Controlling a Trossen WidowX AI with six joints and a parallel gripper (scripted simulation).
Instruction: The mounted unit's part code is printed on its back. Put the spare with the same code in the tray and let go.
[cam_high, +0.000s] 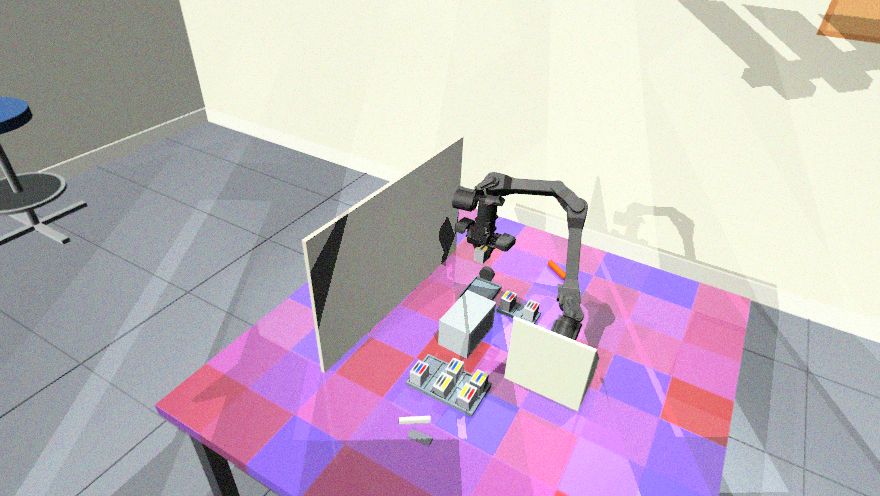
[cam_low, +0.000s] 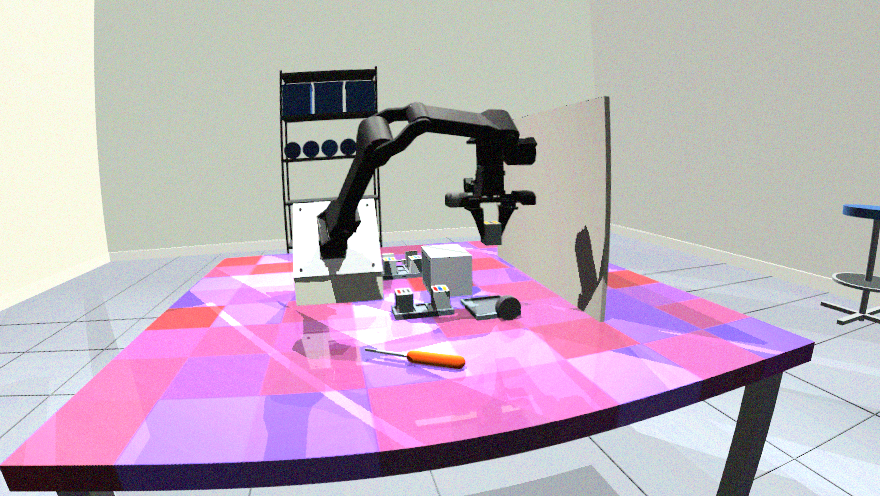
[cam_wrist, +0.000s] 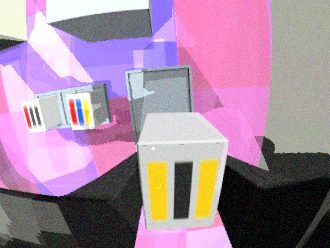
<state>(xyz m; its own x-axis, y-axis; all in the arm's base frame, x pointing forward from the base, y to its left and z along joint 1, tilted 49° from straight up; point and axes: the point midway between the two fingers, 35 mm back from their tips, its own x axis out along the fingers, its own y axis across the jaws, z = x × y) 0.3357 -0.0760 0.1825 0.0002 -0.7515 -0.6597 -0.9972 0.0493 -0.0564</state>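
Right now my gripper tip is 150 mm above the grey tray. The rest, counted from my gripper tip: mounted unit (200 mm to the left, 100 mm below, 50 mm behind); tall grey panel (200 mm ahead, 180 mm to the left, 70 mm above); dark cylinder (130 mm below, 80 mm to the right, 10 mm ahead).
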